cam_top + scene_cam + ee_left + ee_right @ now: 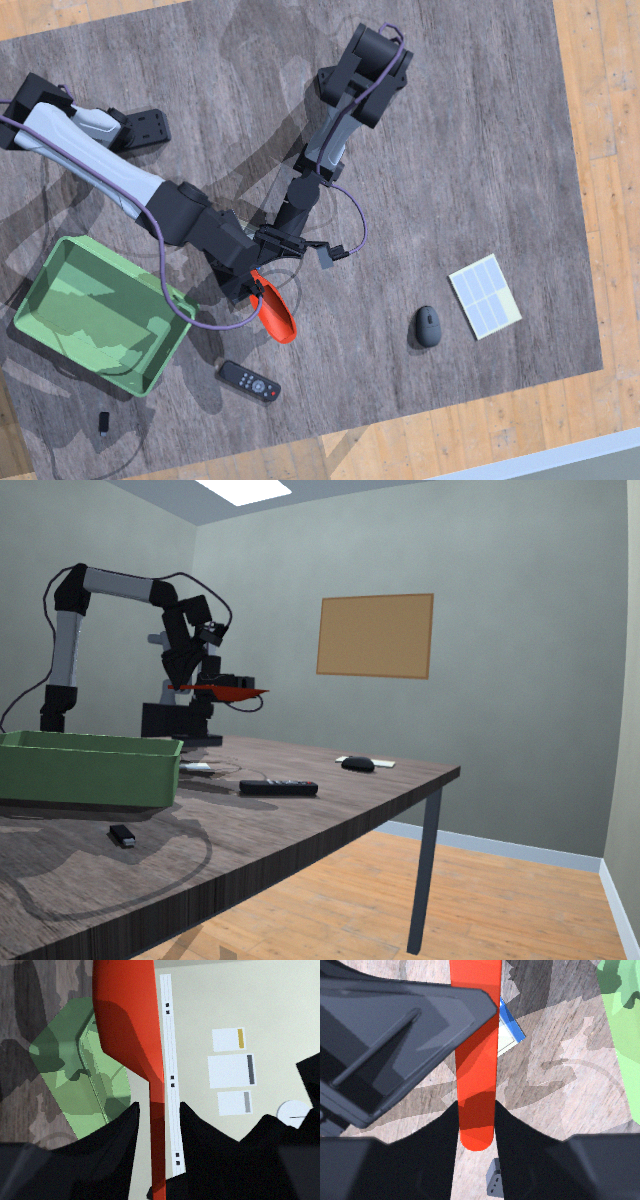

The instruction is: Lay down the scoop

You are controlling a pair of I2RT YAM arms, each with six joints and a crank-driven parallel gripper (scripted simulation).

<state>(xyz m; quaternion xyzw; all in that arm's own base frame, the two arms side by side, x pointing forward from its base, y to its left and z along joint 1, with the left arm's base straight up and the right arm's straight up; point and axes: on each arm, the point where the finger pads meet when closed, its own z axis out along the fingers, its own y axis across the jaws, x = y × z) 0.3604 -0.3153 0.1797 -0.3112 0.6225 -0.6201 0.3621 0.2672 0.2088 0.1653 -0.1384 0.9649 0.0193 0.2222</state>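
Observation:
The red scoop lies 6 cm ahead of my left hand, 2 cm to the left of it and 1 cm below it. Round my left hand: mouse (27 cm ahead, 37 cm to the left, 19 cm below); remote (32 cm ahead, 8 cm to the right, 19 cm below); green litter pan (5 cm ahead, 36 cm to the right, 17 cm below).
The red scoop is 13 cm ahead of my right hand, 4 cm to the left of it and 1 cm below it. From my right hand the other things lie so: mouse: 39 cm to the left, 34 cm ahead, 18 cm below; then remote: 39 cm ahead, 18 cm below, 6 cm to the right; then green litter pan: 34 cm to the right, 16 cm below, 13 cm ahead.

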